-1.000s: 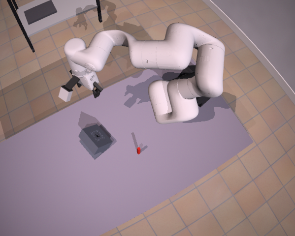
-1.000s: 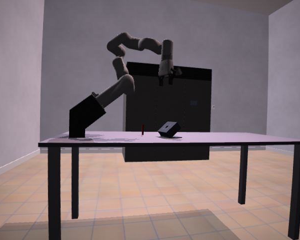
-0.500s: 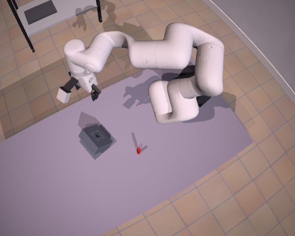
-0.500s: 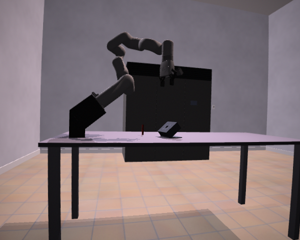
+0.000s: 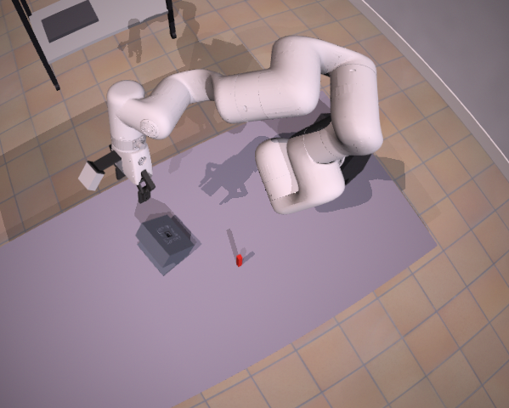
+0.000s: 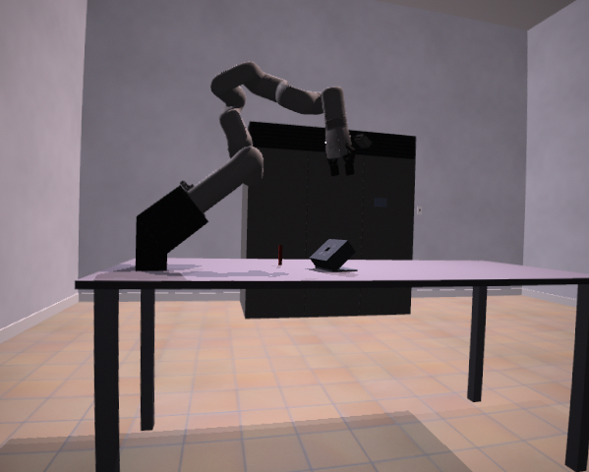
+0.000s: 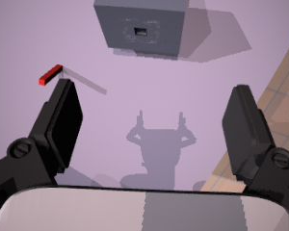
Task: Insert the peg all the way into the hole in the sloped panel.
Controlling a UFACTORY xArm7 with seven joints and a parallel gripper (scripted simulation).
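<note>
Right now the red peg is 31 cm below my hand, 23 cm behind it and 14 cm to the left of it.
</note>
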